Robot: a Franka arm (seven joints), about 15 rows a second.
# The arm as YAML. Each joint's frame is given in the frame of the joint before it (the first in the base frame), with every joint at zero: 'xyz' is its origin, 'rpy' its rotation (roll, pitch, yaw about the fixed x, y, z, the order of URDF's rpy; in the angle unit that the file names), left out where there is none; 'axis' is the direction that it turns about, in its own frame. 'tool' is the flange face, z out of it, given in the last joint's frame.
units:
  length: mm
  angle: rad
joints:
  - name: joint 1
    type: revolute
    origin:
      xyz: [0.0, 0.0, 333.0]
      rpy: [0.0, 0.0, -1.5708]
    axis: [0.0, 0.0, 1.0]
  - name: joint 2
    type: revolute
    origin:
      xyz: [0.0, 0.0, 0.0]
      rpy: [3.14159, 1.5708, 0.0]
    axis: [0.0, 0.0, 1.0]
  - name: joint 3
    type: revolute
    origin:
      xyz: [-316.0, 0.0, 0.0]
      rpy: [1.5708, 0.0, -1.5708]
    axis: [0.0, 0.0, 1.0]
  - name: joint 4
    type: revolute
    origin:
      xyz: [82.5, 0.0, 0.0]
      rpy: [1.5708, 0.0, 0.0]
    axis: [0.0, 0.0, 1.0]
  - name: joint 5
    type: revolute
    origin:
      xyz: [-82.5, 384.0, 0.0]
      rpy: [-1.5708, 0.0, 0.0]
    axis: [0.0, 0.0, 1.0]
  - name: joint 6
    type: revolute
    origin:
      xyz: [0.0, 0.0, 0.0]
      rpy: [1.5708, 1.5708, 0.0]
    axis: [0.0, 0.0, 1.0]
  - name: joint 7
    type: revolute
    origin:
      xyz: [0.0, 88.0, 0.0]
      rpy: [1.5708, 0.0, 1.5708]
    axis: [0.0, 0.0, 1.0]
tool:
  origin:
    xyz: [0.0, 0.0, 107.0]
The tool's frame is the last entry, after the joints.
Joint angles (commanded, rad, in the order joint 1, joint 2, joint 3, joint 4, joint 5, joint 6, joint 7), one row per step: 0.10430, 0.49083, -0.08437, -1.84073, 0.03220, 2.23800, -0.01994; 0.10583, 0.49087, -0.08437, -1.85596, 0.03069, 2.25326, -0.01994; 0.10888, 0.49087, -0.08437, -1.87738, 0.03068, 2.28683, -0.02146; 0.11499, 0.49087, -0.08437, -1.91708, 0.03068, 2.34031, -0.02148; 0.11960, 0.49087, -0.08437, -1.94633, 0.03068, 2.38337, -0.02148; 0.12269, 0.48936, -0.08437, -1.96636, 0.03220, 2.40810, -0.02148; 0.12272, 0.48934, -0.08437, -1.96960, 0.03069, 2.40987, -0.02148; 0.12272, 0.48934, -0.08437, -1.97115, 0.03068, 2.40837, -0.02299; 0.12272, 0.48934, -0.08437, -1.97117, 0.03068, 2.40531, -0.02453; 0.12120, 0.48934, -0.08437, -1.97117, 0.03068, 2.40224, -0.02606
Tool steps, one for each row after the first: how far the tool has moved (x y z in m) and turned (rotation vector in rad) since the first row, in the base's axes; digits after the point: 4 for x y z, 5 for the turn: -0.0032, 0.0006, -0.0051, -0.00142, 0.00000, 0.00223; -0.0064, 0.0020, -0.0112, -0.00164, -0.01214, 0.00655; -0.0138, 0.0048, -0.0229, -0.00233, -0.02597, 0.01210; -0.0192, 0.0070, -0.0310, -0.00276, -0.03981, 0.01637; -0.0234, 0.0083, -0.0359, -0.00199, -0.04605, 0.01796; -0.0243, 0.0083, -0.0370, -0.00302, -0.04460, 0.01909; -0.0250, 0.0082, -0.0377, -0.00301, -0.04152, 0.02052; -0.0254, 0.0082, -0.0380, -0.00294, -0.03841, 0.02200; -0.0257, 0.0073, -0.0382, -0.00290, -0.03531, 0.02195
